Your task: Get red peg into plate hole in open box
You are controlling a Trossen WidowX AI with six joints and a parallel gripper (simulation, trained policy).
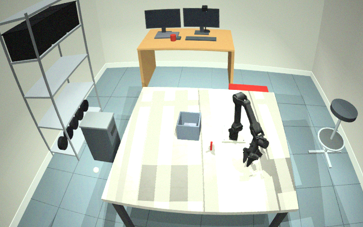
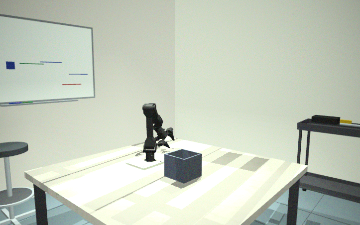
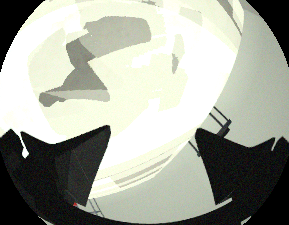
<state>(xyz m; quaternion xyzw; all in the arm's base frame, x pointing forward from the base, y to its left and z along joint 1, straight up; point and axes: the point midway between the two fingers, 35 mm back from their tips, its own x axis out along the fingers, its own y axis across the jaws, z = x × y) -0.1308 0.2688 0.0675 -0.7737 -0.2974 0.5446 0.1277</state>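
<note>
Now: gripper tip 270 mm short of the red peg, 140 mm to the left of it and 10 mm above it. Also, from my gripper tip: pale plate: 460 mm ahead, 280 mm to the right, 10 mm below.
</note>
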